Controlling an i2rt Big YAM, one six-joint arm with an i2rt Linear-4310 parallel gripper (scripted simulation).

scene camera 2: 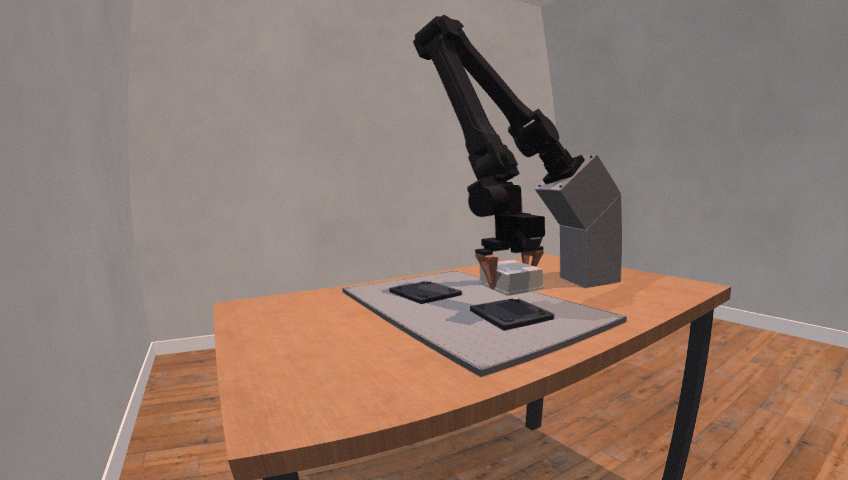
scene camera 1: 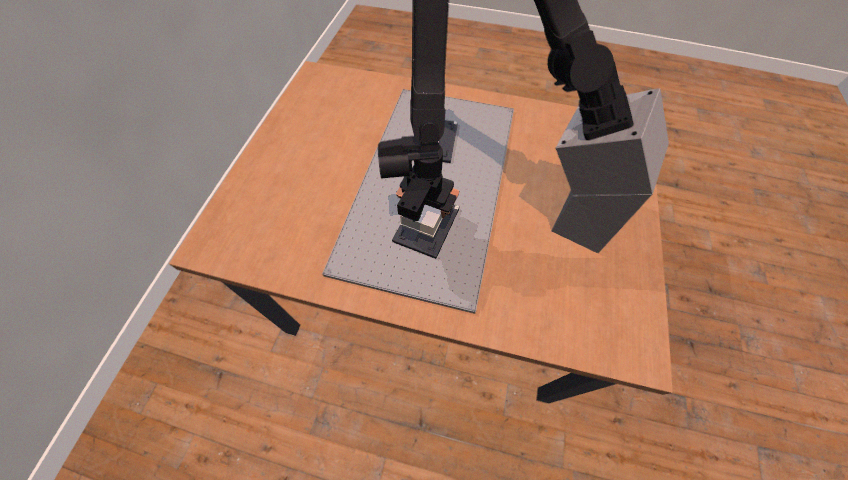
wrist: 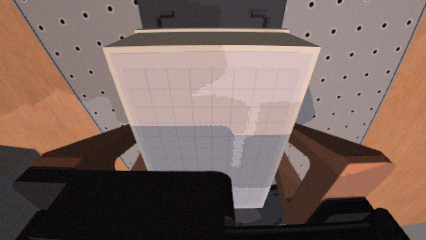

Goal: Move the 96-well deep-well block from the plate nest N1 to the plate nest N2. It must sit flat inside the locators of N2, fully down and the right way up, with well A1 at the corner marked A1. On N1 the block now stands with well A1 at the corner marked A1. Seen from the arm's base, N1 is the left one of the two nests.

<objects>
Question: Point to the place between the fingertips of my gripper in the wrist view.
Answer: At 212, 119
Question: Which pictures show the white 96-well deep-well block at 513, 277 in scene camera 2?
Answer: Scene camera 2, scene camera 1 and the wrist view: all of them.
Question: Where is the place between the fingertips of my gripper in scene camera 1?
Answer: At 427, 210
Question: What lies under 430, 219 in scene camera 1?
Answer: A white 96-well deep-well block.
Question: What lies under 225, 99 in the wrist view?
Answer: A white 96-well deep-well block.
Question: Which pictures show my gripper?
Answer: Scene camera 2, scene camera 1 and the wrist view: all of them.
</objects>
